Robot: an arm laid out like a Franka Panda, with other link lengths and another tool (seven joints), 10 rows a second.
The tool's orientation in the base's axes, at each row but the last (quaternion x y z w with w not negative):
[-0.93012, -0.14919, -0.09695, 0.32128]
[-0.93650, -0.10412, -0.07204, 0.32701]
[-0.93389, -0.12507, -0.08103, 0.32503]
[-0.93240, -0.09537, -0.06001, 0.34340]
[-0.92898, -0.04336, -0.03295, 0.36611]
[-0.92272, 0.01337, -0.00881, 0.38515]
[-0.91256, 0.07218, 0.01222, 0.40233]
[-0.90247, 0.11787, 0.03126, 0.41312]
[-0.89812, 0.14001, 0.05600, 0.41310]
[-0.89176, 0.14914, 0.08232, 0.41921]
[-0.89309, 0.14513, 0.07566, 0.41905]
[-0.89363, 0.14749, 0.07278, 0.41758]
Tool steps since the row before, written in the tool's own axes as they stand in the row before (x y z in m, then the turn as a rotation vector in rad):
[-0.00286, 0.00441, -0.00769, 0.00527, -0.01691, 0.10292]
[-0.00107, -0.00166, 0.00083, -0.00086, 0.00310, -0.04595]
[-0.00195, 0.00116, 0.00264, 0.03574, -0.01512, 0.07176]
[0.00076, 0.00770, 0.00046, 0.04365, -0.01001, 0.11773]
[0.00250, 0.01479, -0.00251, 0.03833, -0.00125, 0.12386]
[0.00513, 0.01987, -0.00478, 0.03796, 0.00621, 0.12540]
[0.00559, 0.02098, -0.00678, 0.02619, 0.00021, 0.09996]
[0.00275, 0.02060, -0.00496, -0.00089, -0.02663, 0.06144]
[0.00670, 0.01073, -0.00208, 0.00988, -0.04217, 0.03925]
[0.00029, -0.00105, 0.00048, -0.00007, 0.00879, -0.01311]
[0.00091, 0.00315, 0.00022, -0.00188, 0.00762, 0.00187]
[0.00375, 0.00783, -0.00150, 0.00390, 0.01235, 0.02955]
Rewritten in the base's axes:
[-0.00183, -0.00874, 0.00266, 0.00789, 0.07829, -0.06867]
[-0.00138, 0.00163, 0.00013, -0.00315, -0.03133, 0.03362]
[-0.00135, 0.00042, -0.00318, 0.03485, 0.06294, -0.03847]
[0.00245, -0.00534, -0.00506, 0.04581, 0.09017, -0.07508]
[0.00396, -0.01234, -0.00795, 0.04162, 0.08768, -0.08598]
[0.00465, -0.01753, -0.01074, 0.04116, 0.08354, -0.09237]
[0.00232, -0.01964, -0.01124, 0.02946, 0.07024, -0.06983]
[-0.00245, -0.01725, -0.01237, 0.00801, 0.06323, -0.02055]
[0.00317, -0.00960, -0.00789, 0.02258, 0.05384, 0.00289]
[0.00061, 0.00095, 0.00038, -0.00273, -0.01542, 0.00199]
[-0.00016, -0.00192, -0.00266, -0.00426, -0.00281, -0.00625]
[0.00102, -0.00667, -0.00566, -0.00052, 0.01439, -0.02887]

